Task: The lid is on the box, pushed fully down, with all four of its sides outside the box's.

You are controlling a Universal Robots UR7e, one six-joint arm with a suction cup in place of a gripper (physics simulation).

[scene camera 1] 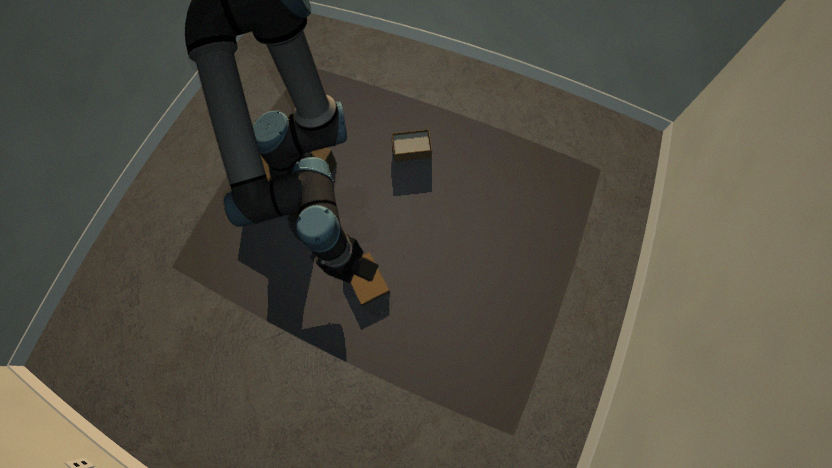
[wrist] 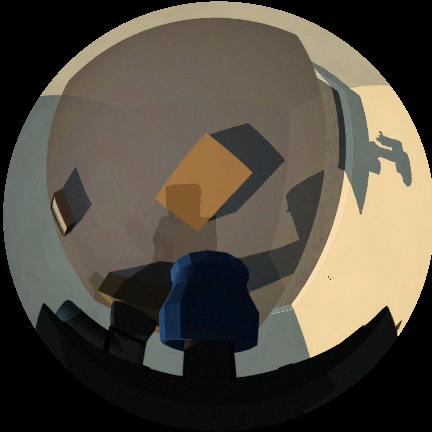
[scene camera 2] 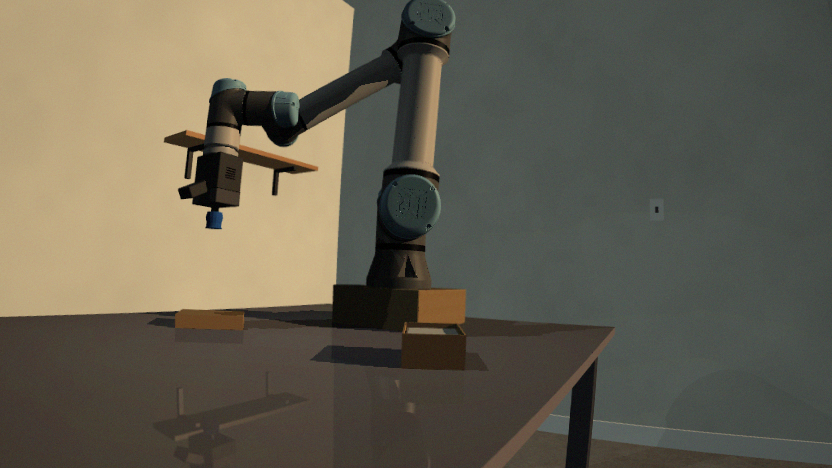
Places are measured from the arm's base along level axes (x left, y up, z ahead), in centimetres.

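Pixels of known places: end effector, tool point: [wrist: 209,280] [scene camera 2: 213,228]; arm's base, origin of the base link: [wrist: 133,314] [scene camera 2: 398,287].
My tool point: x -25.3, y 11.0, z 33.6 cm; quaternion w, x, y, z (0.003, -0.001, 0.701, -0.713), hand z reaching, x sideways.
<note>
Ahead of a thing's pixels: the offset from my tool point to its middle. Level surfaces: height alone.
The lid {dx +1.8, dy -18.4, dz +1.0 cm} [scene camera 1: 372,288] [scene camera 2: 209,320] [wrist: 215,172] is an orange-brown rectangle. It lies flat on the table, closed face up, apart from the box. The box {dx +49.0, dy -17.3, dz -2.4 cm} [scene camera 1: 411,156] [scene camera 2: 433,351] [wrist: 68,207] is brown, stands upright with its top open, and has something pale inside. My gripper, a blue suction cup [scene camera 2: 214,220] [wrist: 210,300], points down and is open, with nothing on it. It hangs high above the table near the lid, clear of it. In scene camera 1 the cup is hidden by the arm's tool, which covers part of the lid.
The brown table {dy -19.7 cm} [scene camera 1: 494,232] [scene camera 2: 261,378] bears both things. The arm stands on a wooden base block [scene camera 2: 372,305] [wrist: 135,291] at the table's back. A wall shelf [scene camera 2: 273,158] shows behind the arm. The box stands near the table's right edge in scene camera 2.
</note>
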